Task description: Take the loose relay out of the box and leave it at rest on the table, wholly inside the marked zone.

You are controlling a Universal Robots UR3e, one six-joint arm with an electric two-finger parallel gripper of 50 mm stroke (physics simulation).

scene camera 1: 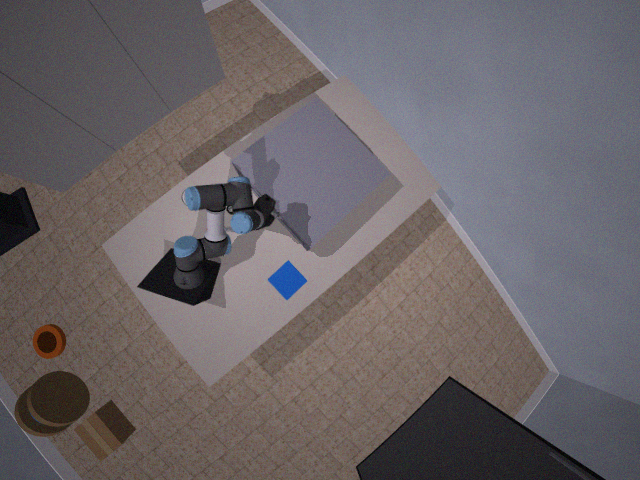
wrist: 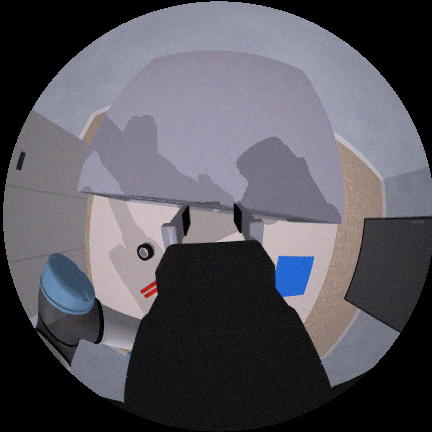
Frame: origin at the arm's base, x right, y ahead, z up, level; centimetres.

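Seen in the pictures: gripper, fingertip midpoint: (wrist: 211, 213); arm's base at its link origin: (scene camera 1: 189, 277).
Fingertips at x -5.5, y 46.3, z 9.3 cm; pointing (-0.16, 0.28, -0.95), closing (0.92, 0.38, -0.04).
Pixels of each thing's top centre, then the offset from my fingertips to it. "spot": a spot on its surface instead. Level surfaces: height alone.
- box at its top centre: (wrist: 215, 79) (scene camera 1: 313, 166) dx -8.8, dy +25.3, dz -0.8 cm
- table at its surface level: dz -21.1 cm
- flat blue square at a spot on its surface: (wrist: 295, 275) (scene camera 1: 289, 280) spot: dx +29.8, dy -9.1, dz -21.0 cm
- small black ring-shaped object at its top centre: (wrist: 143, 252) dx -15.4, dy -16.3, dz -19.2 cm
The box (scene camera 1: 330, 160) (wrist: 220, 85) is a large grey-lavender block with a flat top, standing on the table (scene camera 1: 206, 351). Its inside is hidden from both views, and the loose relay does not show. The marked zone, a flat blue square (scene camera 1: 287, 280) (wrist: 295, 275), lies on the table in front of the box, to the right in the wrist view. My gripper (scene camera 1: 273, 210) (wrist: 211, 213) is open and empty. It is at the box's front edge, near the middle of that side; whether the fingertips touch the box, I cannot tell.
A small black ring-shaped object (wrist: 145, 251) and two red strips (wrist: 149, 289) show left of the gripper in the wrist view. The arm stands on a black base plate (scene camera 1: 157, 281). A large black object (scene camera 1: 465, 434) (wrist: 395, 265) stands beyond the table.
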